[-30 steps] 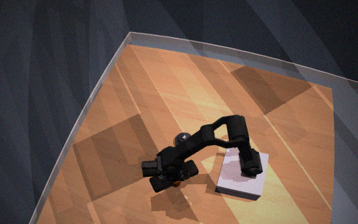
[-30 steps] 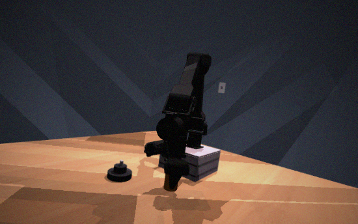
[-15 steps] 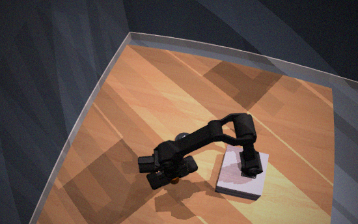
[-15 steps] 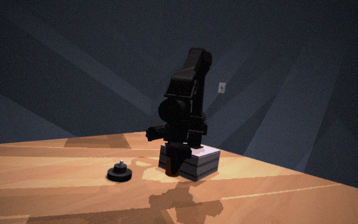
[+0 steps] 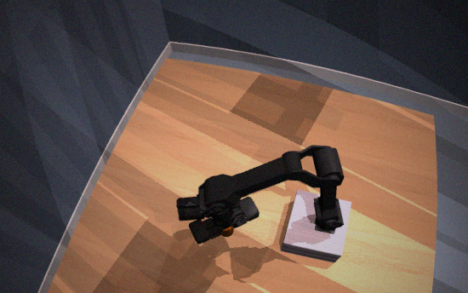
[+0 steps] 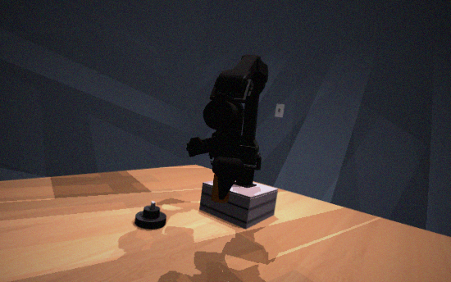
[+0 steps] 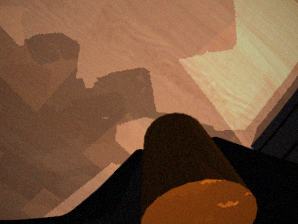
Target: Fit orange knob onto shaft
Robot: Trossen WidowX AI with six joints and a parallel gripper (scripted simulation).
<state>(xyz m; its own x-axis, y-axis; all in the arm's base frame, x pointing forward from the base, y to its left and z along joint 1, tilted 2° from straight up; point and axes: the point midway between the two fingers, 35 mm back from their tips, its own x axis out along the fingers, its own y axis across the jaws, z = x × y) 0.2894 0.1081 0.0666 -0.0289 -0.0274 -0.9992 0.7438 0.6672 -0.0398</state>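
Right now the round pedestal is 210 mm to the right of my gripper tip, 100 mm below it and 20 mm ahead of it. The rest, counted from my gripper tip: orange knob (30 mm above).
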